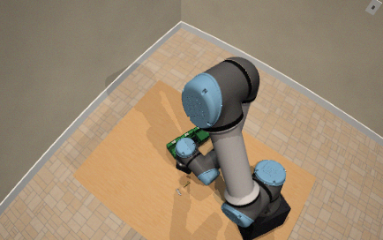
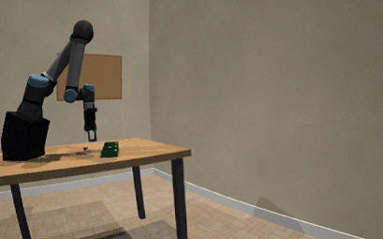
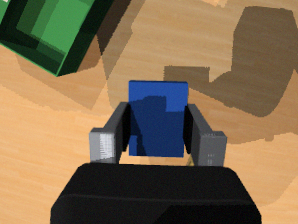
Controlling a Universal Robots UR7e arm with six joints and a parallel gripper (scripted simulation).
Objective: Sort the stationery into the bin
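Now: the black block 12 cm to the right of my hand, 10 cm ahead of it and 5 cm below it. From my hand the other things lie so: blue pad: 1 cm below; brass screw: 7 cm below, 6 cm behind, 5 cm to the left; grey bolt: 11 cm to the left, 7 cm below, 5 cm behind.
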